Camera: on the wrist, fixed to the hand. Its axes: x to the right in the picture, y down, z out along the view.
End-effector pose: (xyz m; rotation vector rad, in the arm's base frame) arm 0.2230 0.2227 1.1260 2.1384 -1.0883 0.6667
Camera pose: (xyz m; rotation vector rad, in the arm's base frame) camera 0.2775 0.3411 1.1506 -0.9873 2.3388 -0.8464
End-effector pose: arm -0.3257 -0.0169 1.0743 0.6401 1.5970 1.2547
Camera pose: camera -0.3916 -0.0998 0.9945 2.5866 0.7711 1.4712
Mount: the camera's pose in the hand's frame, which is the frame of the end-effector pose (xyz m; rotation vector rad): -0.0151 -0.0915 -0.0948 0.4870 -0.4734 1.5917
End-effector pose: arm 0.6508 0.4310 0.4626 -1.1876 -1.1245 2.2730
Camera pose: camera 0.7305 0.5260 0.5096 0.8561 -0.4267 -2.0078
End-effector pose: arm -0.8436 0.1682 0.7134 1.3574 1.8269 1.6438
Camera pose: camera -0.9470 0.1119 0.6524 -2.4702 -0.4629 -0.6864
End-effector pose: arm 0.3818 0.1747 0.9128 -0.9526 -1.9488 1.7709
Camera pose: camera 0.4316 0.2349 1.0199 1.3461 0.2833 -1.8739
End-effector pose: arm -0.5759 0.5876 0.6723 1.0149 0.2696 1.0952
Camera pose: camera -0.5876 0.6192 0.5440 1.9580 -0.8762 2.1568
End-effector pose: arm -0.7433 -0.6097 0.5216 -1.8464 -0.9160 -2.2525
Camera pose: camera -0.8603 -0.5864 0.4636 -1.7203 0.1421 -0.5928
